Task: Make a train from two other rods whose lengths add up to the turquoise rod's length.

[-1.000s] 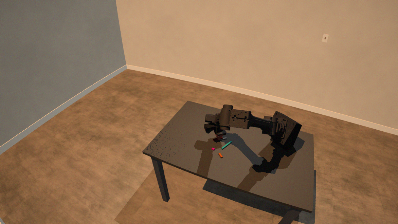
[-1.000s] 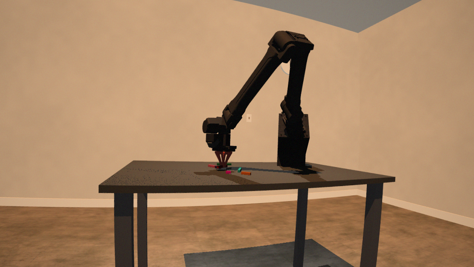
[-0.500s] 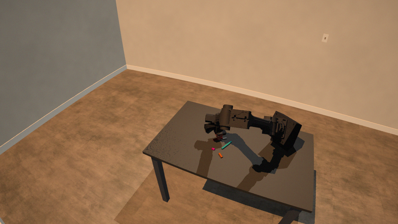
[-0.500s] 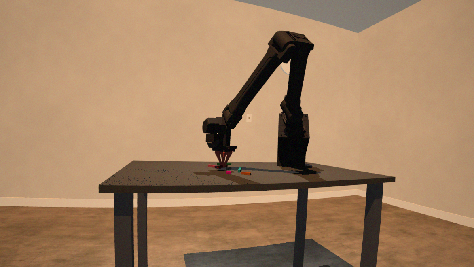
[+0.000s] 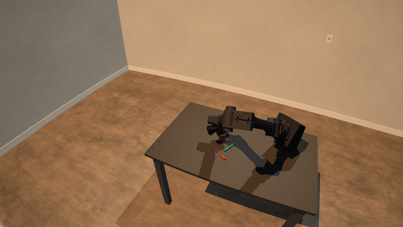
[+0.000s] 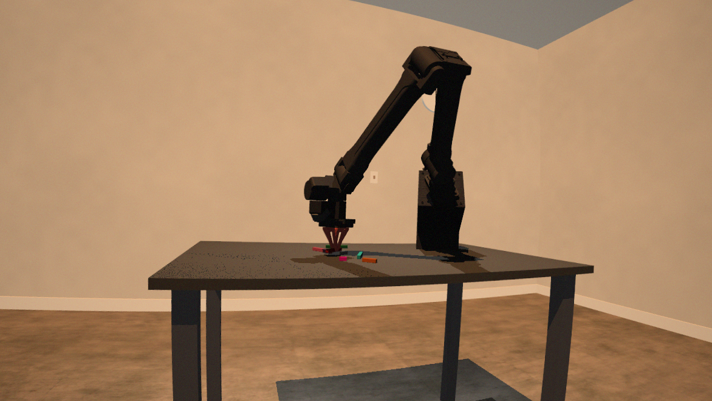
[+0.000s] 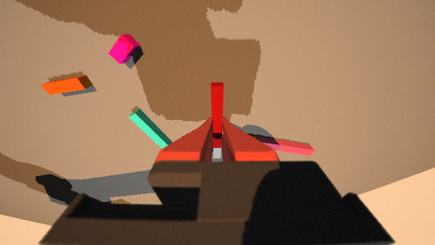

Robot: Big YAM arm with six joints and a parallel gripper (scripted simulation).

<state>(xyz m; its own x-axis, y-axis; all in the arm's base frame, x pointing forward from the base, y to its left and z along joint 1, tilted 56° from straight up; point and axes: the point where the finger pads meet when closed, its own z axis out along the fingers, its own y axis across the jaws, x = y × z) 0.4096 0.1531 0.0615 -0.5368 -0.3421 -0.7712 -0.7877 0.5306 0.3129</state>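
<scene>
Right now my hand is 10 mm to the right of the red rod. Round my hand: grey rod: 30 mm behind, 40 mm to the right, 20 mm below; then turquoise rod: 80 mm behind, 10 mm to the left, 20 mm below; then pink rod: 40 mm ahead, 80 mm to the right, 20 mm below.
</scene>
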